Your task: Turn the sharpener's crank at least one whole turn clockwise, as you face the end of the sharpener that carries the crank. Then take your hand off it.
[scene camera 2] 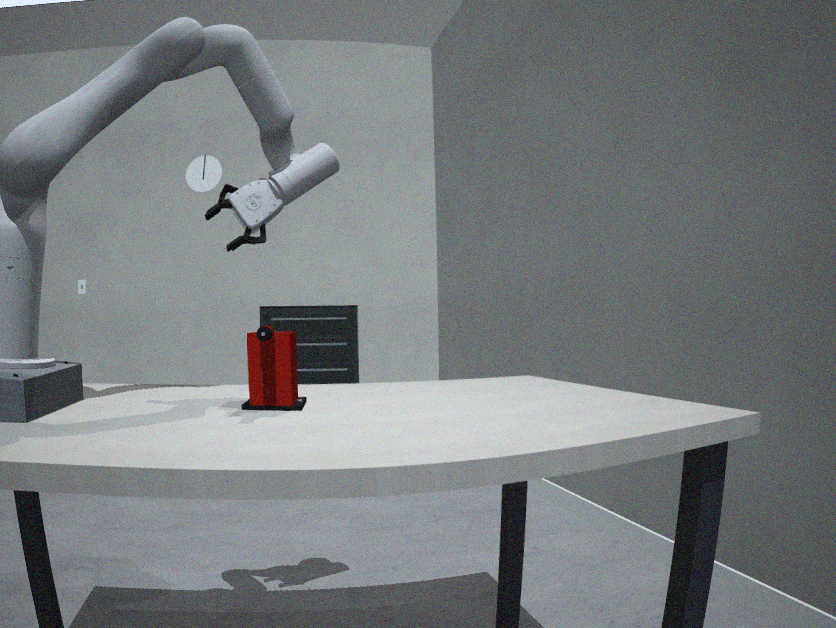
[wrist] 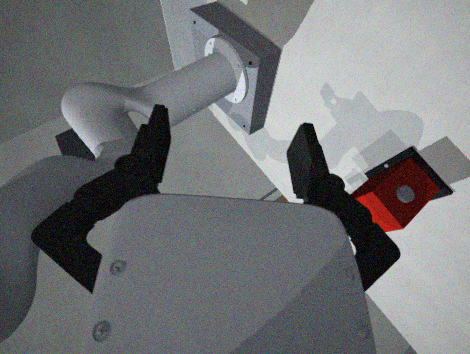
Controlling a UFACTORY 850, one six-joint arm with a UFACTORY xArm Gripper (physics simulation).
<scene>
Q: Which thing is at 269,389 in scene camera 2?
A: A red sharpener.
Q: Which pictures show my gripper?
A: Scene camera 2 and the wrist view: all of them.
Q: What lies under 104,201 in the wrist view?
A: My gripper.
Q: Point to a red sharpener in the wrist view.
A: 396,191
</scene>
